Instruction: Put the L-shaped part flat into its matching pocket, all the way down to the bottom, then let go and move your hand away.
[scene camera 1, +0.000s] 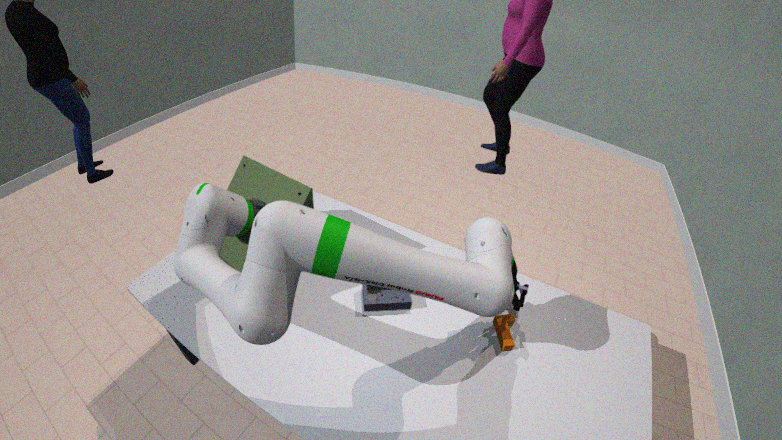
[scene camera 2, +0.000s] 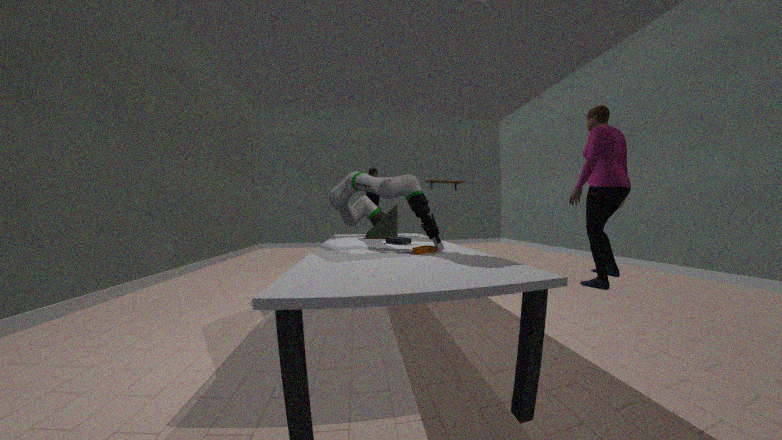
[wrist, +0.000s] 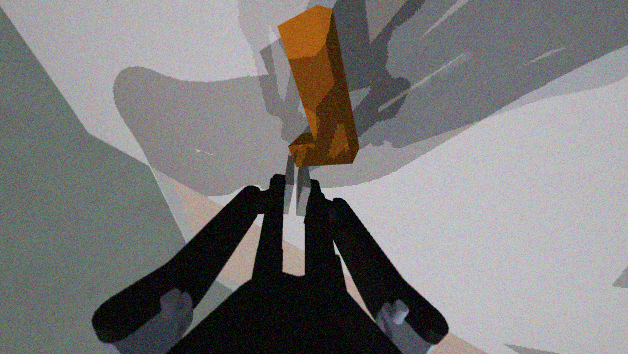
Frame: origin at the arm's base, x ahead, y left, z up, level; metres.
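Where they show: gripper, fingertip midpoint: (scene camera 1: 514, 313) (scene camera 2: 441, 250) (wrist: 295, 168); arm's base, link origin: (scene camera 1: 252, 221) (scene camera 2: 379, 220).
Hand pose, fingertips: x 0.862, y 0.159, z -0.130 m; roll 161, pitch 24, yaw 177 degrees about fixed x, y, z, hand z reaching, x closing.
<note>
Things, the pixels of their top centre, and the offset from my fingertips. Level surfaces: height alone.
- orange L-shaped part, top centre: (wrist: 303, 108) (scene camera 1: 509, 329) (scene camera 2: 424, 246) 0.018 m up, 0.006 m back, 0.082 m right
- dark grey tray, top centre: (scene camera 1: 386, 291) (scene camera 2: 398, 237) 0.025 m up, 0.388 m back, 0.117 m right
- table, surface height: 0.012 m down
The orange L-shaped part (scene camera 1: 503, 332) (scene camera 2: 424, 250) (wrist: 320, 75) rests on the white table, apart from the pocket tray. In the wrist view its short foot is just beyond the fingertips. My gripper (scene camera 1: 518, 305) (scene camera 2: 439, 246) (wrist: 295, 168) is shut, its fingers almost together with a thin empty gap between them. The tips are close beside the foot end of the part; whether they touch it I cannot tell. The dark grey tray (scene camera 1: 387, 304) (scene camera 2: 398, 240) stands on the table nearer the arm's base. The arm hides its back edge in scene camera 1, and its pocket shape is not readable.
A green angled mount (scene camera 1: 270, 180) (scene camera 2: 389, 223) carries the arm's base at the far end of the table (scene camera 1: 590, 383) (scene camera 2: 410, 281). A person in pink (scene camera 1: 527, 32) (scene camera 2: 607, 158) and a person in black (scene camera 1: 38, 43) stand on the floor away from the table. A wall shelf (scene camera 2: 445, 181) hangs behind.
</note>
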